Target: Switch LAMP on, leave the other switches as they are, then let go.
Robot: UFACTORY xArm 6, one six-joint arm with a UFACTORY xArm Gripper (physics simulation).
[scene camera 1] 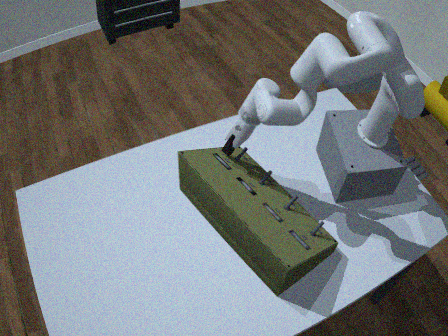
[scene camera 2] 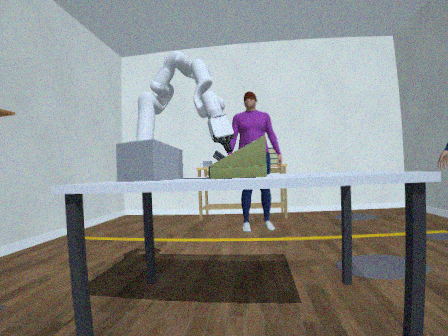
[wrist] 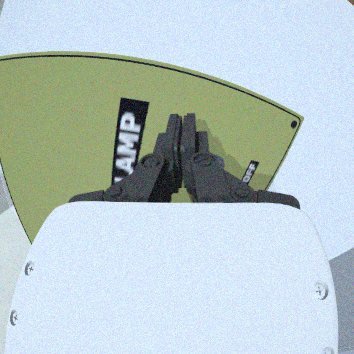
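Labels:
Looking at a sloped switch panel, I find that point(wrist: 83, 119) and point(scene camera 1: 210, 158) are the same spot on it.

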